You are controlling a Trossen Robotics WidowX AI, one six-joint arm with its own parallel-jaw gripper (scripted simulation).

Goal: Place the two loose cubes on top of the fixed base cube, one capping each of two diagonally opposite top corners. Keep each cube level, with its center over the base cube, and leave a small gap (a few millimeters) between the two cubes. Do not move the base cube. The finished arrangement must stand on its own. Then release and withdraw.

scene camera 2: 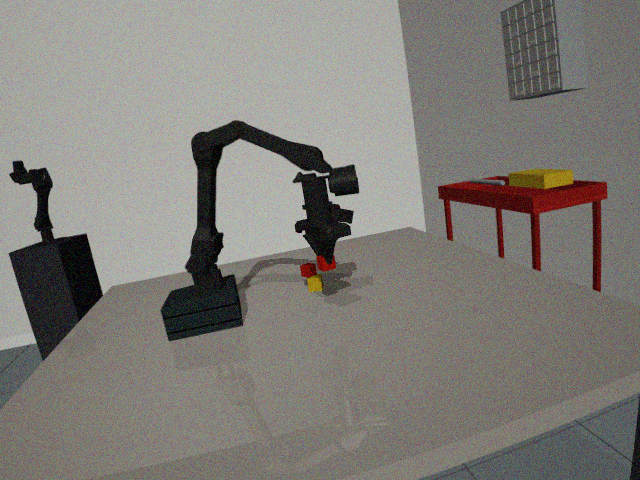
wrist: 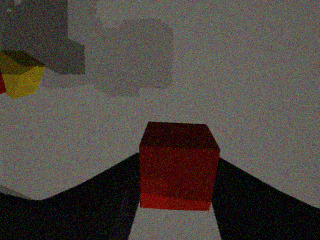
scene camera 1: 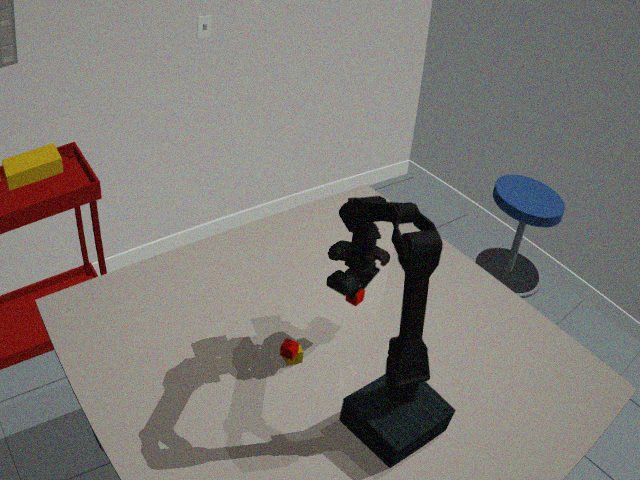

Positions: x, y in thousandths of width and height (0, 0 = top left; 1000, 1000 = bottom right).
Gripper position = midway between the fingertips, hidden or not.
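Note:
My gripper (scene camera 2: 510, 547) holds a red cube (wrist: 555, 673). You'd also see my gripper (wrist: 552, 677) from the wrist, and there's my gripper (scene camera 1: 555, 616) once more.

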